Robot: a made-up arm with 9 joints.
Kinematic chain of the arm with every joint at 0, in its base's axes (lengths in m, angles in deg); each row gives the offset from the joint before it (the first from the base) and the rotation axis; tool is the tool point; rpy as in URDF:
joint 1: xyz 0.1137 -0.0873 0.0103 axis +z
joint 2: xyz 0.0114 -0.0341 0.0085 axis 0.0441 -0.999 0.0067
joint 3: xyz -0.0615 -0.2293 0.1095 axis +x
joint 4: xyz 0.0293 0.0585 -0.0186 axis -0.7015 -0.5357 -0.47
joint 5: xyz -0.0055 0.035 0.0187 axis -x
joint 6: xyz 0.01 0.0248 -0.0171 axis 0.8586 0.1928 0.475
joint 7: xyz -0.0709 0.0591 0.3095 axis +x
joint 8: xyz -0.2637 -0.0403 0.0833 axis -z
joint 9: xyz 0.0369 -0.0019 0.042 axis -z
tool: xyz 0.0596 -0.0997 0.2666 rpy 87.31 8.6 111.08
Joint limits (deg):
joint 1: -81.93..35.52
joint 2: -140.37..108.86
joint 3: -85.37..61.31
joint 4: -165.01..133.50
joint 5: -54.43..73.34
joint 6: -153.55..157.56
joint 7: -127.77..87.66
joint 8: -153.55..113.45
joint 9: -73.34..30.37
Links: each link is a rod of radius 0.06 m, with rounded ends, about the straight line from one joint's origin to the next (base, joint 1, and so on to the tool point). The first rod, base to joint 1, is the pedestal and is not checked.
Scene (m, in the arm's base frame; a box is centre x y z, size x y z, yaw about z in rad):
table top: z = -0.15
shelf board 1: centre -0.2 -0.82 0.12 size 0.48 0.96 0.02 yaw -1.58
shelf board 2: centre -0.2 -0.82 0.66 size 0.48 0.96 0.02 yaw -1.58
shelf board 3: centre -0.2 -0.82 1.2 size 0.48 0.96 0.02 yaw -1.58
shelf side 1: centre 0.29 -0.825 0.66 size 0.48 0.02 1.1 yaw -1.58
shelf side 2: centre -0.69 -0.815 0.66 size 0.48 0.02 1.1 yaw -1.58
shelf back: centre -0.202 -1.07 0.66 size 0.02 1 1.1 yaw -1.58
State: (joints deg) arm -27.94 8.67 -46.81 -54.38 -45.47 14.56 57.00 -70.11 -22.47
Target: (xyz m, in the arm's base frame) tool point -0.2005 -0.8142 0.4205
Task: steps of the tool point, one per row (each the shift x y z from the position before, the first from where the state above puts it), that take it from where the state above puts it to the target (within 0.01 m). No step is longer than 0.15 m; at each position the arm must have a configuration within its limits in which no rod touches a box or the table.
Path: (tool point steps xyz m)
1: 0.0488 -0.0195 0.1387

